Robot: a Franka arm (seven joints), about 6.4 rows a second.
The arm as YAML. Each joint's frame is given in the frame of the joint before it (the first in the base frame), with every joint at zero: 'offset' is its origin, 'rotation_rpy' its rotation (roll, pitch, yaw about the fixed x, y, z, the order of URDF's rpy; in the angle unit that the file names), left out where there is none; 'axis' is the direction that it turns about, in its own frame. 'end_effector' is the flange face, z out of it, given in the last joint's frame.
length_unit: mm
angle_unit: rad
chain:
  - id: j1
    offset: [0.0, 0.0, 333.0]
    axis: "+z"
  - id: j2
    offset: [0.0, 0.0, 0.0]
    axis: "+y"
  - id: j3
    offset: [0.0, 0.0, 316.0]
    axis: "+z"
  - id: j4
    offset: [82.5, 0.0, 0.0]
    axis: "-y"
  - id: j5
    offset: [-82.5, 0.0, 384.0]
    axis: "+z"
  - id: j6
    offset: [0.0, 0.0, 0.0]
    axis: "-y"
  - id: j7
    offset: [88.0, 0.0, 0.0]
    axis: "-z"
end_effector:
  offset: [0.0, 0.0, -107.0]
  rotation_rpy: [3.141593, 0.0, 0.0]
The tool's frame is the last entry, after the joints.
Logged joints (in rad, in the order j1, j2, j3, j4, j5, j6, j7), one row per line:
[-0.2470, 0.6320, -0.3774, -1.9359, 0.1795, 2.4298, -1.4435]
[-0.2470, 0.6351, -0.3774, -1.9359, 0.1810, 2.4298, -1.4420]
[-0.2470, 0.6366, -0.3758, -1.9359, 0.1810, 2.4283, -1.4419]
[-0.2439, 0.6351, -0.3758, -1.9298, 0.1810, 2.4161, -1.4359]
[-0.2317, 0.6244, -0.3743, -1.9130, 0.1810, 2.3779, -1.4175]
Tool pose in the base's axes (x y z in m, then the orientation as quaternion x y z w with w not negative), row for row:
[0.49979, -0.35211, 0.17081, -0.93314, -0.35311, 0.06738, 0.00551]
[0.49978, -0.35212, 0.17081, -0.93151, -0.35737, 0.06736, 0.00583]
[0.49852, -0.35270, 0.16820, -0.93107, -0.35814, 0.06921, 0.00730]
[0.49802, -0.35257, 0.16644, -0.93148, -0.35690, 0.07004, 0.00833]
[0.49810, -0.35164, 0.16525, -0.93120, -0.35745, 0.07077, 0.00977]
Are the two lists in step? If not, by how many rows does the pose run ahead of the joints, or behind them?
The pose runs 2 rows behind the joints: the pose in row i belongs to the joints in row i - 2.
